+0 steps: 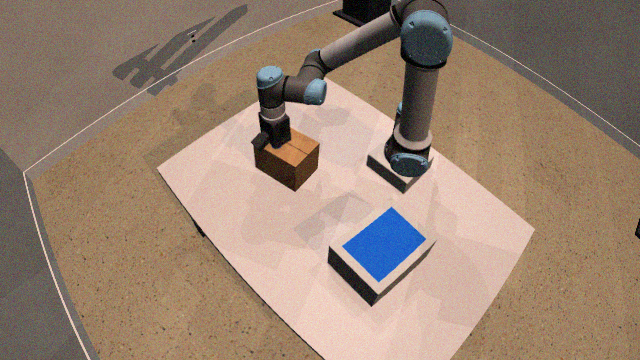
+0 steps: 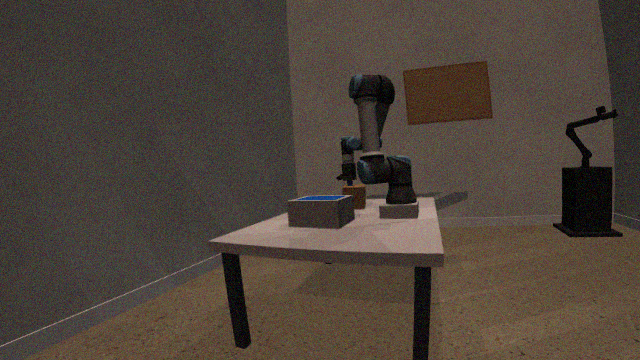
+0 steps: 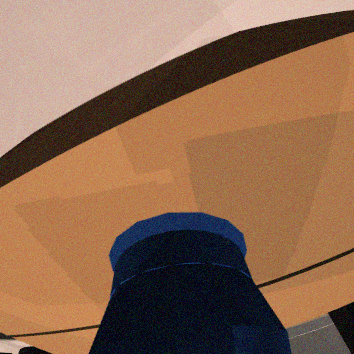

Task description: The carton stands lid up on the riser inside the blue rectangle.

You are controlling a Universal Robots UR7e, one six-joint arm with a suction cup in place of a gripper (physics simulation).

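Frame: origin at the arm's base, x left, y down, z back, level; millimetres.
Where they show: hand, its tool point: [image 3: 174, 231]; arm's base, origin of its link: [image 2: 401, 202].
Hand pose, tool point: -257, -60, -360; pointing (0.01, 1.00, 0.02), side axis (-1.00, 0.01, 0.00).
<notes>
Each offset is from my tool point to the centre of the thing, as dx, dy, dz. Level surfaces: height alone.
The brown carton {+7, +54, +27} [image 1: 296, 164] [image 2: 358, 196] [image 3: 246, 140] stands lid up on the table {dy +123} [image 1: 250, 232] [image 2: 358, 243], at its far left part, with the lid seam showing. My suction cup [image 1: 274, 142] [image 2: 349, 182] [image 3: 177, 225] points straight down and presses on the lid near one edge, beside the seam; it is shut on the carton. The grey riser {+474, +64, +26} [image 1: 353, 273] [image 2: 320, 213] with the blue rectangle {+474, +4, +26} [image 1: 383, 243] [image 2: 320, 198] on top stands at the near side of the table, well apart from the carton, with nothing on it.
The arm's base block [image 1: 389, 172] [image 2: 398, 210] stands on the table between carton and riser, to the right. A black pedestal [image 2: 586, 201] with a small arm stands on the floor far right. A brown board [image 2: 447, 92] hangs on the back wall.
</notes>
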